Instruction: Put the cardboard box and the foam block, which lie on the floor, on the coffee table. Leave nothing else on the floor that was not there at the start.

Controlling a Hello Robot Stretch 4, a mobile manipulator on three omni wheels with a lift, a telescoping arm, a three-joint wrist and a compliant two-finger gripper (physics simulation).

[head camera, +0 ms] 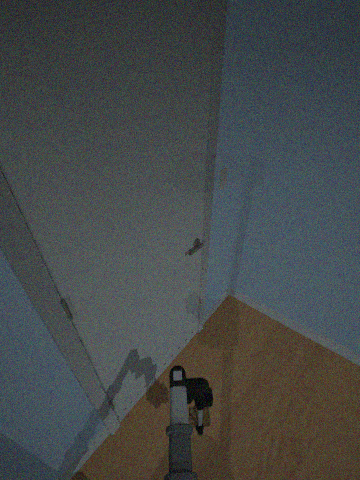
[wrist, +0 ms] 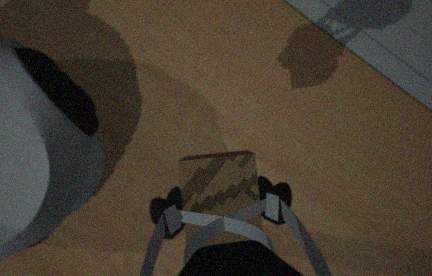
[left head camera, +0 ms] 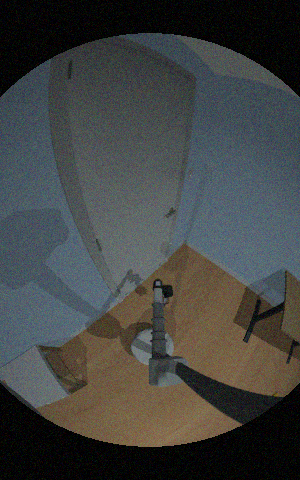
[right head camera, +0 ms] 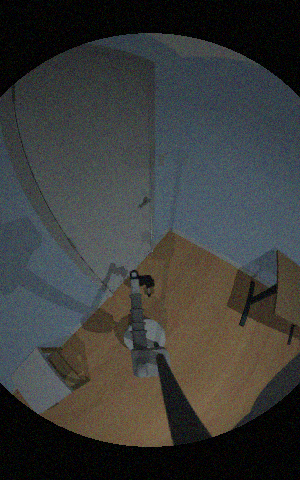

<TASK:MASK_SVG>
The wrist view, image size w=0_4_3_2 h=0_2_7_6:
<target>my gripper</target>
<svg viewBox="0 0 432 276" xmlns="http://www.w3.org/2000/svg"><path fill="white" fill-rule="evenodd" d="M308 231L290 209L292 193L289 184L286 182L280 182L273 186L267 178L259 176L260 201L225 216L183 211L181 190L178 186L169 192L167 199L158 197L150 202L150 216L156 227L148 244L140 276L152 276L163 239L174 238L184 229L184 223L205 227L196 232L188 241L184 251L185 266L178 276L303 276L274 254L273 244L264 231L250 223L244 222L260 213L261 217L264 217L265 220L271 223L288 225L304 249L317 276L332 276ZM201 247L205 242L223 231L230 231L252 239Z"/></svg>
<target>brown cardboard box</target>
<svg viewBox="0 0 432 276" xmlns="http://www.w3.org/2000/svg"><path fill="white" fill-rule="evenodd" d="M200 248L252 239L230 231L223 231L205 242ZM205 226L184 223L186 245L191 237ZM263 231L261 213L244 221ZM255 153L244 150L185 156L178 161L183 211L225 216L259 202Z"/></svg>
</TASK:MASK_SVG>
